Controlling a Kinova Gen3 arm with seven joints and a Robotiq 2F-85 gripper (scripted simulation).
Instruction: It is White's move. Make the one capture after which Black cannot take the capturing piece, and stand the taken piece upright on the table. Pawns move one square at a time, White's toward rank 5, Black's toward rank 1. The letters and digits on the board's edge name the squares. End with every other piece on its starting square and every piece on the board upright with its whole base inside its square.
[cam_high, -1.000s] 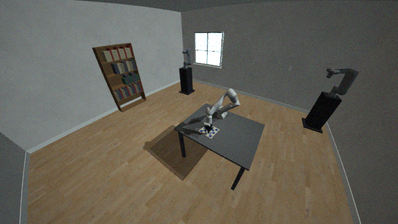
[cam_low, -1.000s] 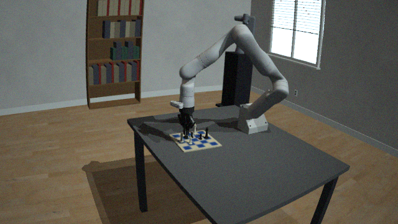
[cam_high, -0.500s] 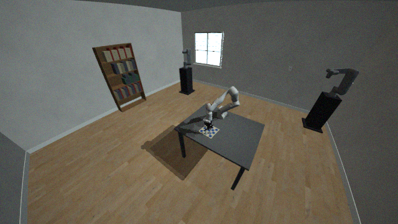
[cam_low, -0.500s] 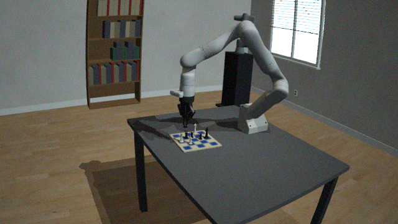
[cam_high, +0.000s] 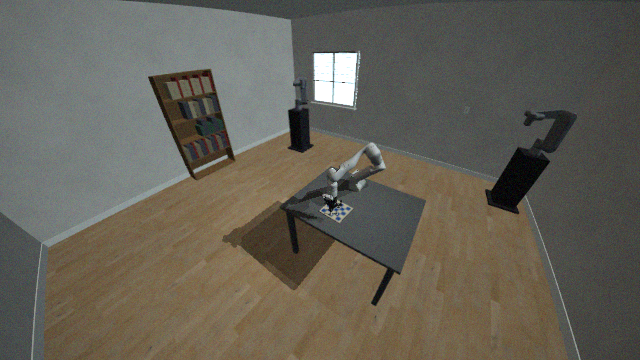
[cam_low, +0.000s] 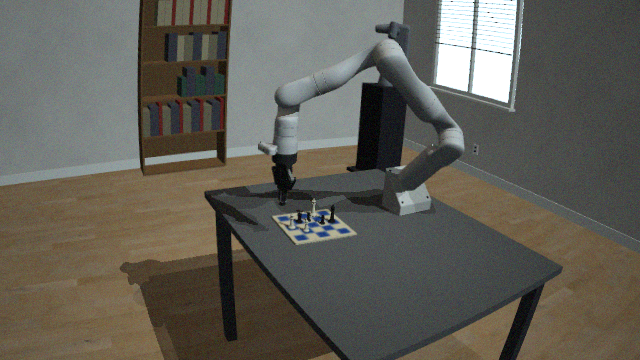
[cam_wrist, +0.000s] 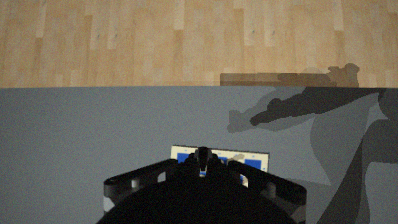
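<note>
The blue-and-cream chessboard is 130 mm behind my hand, 20 mm to the right of it and 140 mm below it. Also, from my hand: tall white piece 180 mm behind, 90 mm to the right, 110 mm below.
</note>
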